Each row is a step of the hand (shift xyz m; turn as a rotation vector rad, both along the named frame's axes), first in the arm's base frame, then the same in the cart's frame.
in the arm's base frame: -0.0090 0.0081 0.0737 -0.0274 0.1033 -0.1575
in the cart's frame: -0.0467 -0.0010 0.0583 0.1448 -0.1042 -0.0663
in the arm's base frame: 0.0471 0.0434 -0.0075 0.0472 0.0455 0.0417
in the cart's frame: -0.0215 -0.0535 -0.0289 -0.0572 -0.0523 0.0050
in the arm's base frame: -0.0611 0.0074 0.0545 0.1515 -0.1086 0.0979
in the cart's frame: 0.0024 0.0104 0.0815 -0.1858 0.0769 -0.0623
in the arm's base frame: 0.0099 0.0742 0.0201 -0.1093 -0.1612 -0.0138
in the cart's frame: -0.0130 -0.0730 0.0225 0.0659 0.1808 0.0330
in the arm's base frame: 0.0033 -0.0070 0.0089 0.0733 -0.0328 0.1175
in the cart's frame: -0.0095 0.0066 0.0023 -0.1388 0.0226 0.0218
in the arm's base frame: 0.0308 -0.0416 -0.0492 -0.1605 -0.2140 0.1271
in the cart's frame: 0.0104 0.0301 -0.0639 -0.0081 0.2530 0.1537
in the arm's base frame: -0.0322 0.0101 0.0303 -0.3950 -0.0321 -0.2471
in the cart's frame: 0.0008 -0.0004 0.0453 0.4434 0.1062 0.1013
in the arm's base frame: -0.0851 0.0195 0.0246 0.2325 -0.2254 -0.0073
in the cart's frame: 0.0418 0.0023 0.0805 -0.1769 0.1648 -0.2155
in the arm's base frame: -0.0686 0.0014 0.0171 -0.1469 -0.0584 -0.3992
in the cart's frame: 0.0340 0.0156 0.0600 0.3836 0.0646 -0.1817
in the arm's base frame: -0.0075 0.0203 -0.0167 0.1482 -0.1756 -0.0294
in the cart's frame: 0.0195 -0.0191 -0.0018 -0.0983 0.1344 -0.1610
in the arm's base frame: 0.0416 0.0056 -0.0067 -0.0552 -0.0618 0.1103
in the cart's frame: -0.0226 -0.0155 -0.0325 -0.0500 0.0799 0.1008
